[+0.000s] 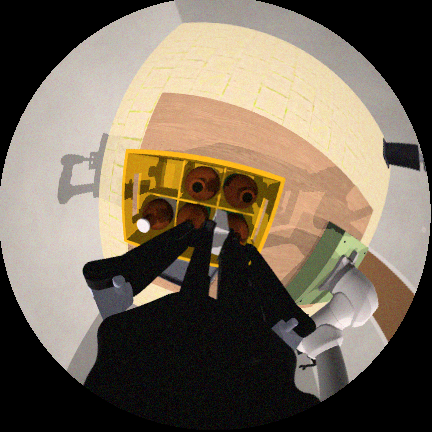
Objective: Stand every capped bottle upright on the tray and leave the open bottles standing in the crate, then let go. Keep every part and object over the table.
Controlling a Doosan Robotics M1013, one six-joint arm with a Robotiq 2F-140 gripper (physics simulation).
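Places are measured from the arm's base along level axes (x ahead, y left, z up), in metres.
Pixels of known places: gripper, fingertip midpoint: (217,218); arm's base, link origin: (337,273).
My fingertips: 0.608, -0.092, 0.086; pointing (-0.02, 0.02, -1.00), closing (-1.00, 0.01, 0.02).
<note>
Ahead of a thing's pixels: the offset from my fingertips to its top centre, as dx, dy, dz. "*": to the spot under its first point. Level surfaces: height alone.
The yellow crate @[* +0.173, +0.033, -0.011] (124,200) stands on the table with brown bottles upright in its compartments. A bottle with a white cap @[* +0.127, +0.073, -0.021] (143,225) is in the near left compartment. Two open bottles @[+0.047, -0.031, -0.021] (202,183) @[-0.034, -0.044, -0.021] (240,191) stand in the far middle and far right compartments. A near middle bottle @[+0.044, +0.053, -0.021] (191,214) and a near right bottle @[-0.054, +0.047, -0.021] (240,226) are partly hidden by the fingers, and their tops cannot be made out. The far left compartment holds no bottle. The dark tray @[* +0.043, +0.340, -0.179] (177,274) shows partly behind the gripper. My gripper (217,218) is shut and empty, over the near side of the crate.
A green block (312,265) stands at the right side of the wooden table @[dz -0.184] (210,117), with a white arm part (352,295) beside it. A black object (401,154) is at the far right, beyond the table. The crate's raised walls and dividers surround the bottles.
</note>
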